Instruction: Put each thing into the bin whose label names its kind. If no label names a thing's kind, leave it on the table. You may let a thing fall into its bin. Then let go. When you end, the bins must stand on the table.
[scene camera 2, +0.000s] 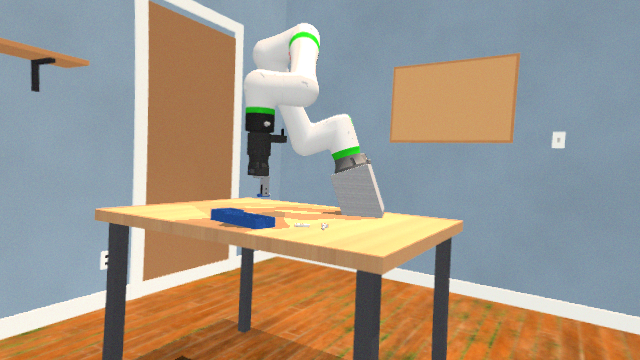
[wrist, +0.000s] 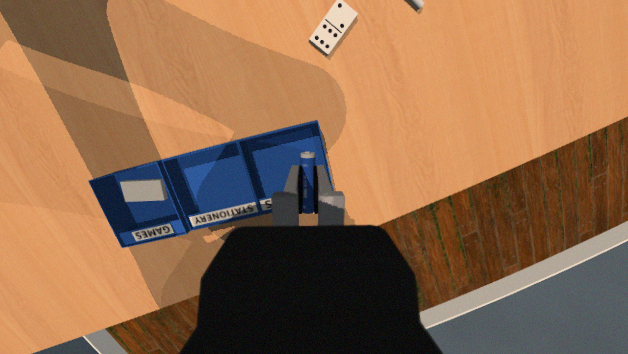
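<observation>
My gripper is shut on a blue battery with a silver end. It holds the battery above the right-hand bin in the wrist view, whose label is mostly hidden behind a finger, with a final S showing. The middle bin is labelled STATIONERY. The GAMES bin holds a plain whitish block. A white domino lies on the table. A grey rod-like end shows at the wrist view's top edge. Small pale items lie beside the domino in the scene view.
The three bins form one joined blue block standing on the wooden table. The table edge runs close behind the bins' labelled side in the wrist view. The arm's grey base stands at the far side of the table.
</observation>
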